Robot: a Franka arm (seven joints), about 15 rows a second.
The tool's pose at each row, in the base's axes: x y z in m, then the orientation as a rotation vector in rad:
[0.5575, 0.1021, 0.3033, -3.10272, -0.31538, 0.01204]
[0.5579, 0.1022, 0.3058, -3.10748, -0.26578, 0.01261]
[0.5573, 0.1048, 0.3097, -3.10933, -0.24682, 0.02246]
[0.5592, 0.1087, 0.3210, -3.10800, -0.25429, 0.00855]
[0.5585, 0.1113, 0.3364, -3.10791, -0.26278, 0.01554]
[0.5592, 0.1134, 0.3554, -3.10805, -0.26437, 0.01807]
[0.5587, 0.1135, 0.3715, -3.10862, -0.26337, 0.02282]
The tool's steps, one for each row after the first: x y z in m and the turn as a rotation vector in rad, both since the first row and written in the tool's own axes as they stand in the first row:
[0.0004, -0.0001, -0.0025, 0.00001, 0.00000, 0.03195]
[0.0003, -0.0028, -0.0063, 0.00034, -0.00617, 0.04424]
[0.0029, -0.0065, -0.0176, 0.00022, 0.00272, 0.03929]
[0.0027, -0.0096, -0.0329, 0.00002, -0.00187, 0.03392]
[0.0037, -0.0119, -0.0519, -0.00011, -0.00352, 0.03293]
[0.0031, -0.0125, -0.0679, -0.00031, -0.00659, 0.03363]

